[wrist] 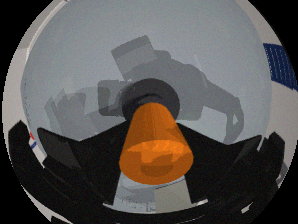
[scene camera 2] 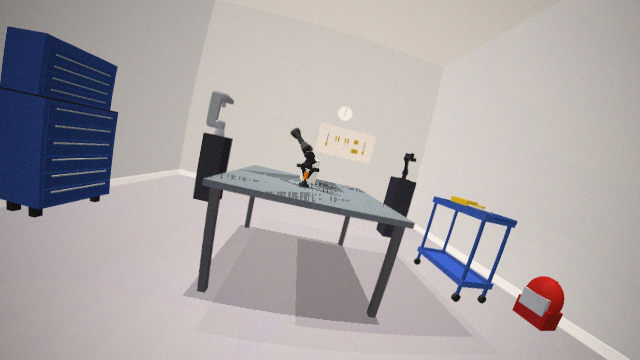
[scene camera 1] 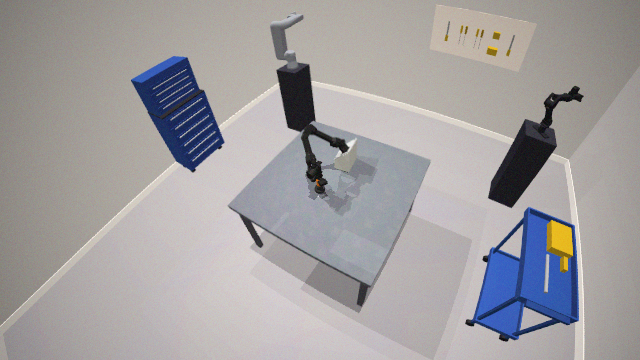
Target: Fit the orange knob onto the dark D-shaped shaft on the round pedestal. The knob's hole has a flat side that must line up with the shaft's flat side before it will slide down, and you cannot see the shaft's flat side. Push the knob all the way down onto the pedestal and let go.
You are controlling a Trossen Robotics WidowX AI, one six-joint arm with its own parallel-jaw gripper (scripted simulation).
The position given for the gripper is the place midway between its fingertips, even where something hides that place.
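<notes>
An orange knob is held by the gripper (wrist: 152, 126), and the knob (wrist: 155, 152) shares the view with a dark round pedestal (wrist: 150, 90).
</notes>
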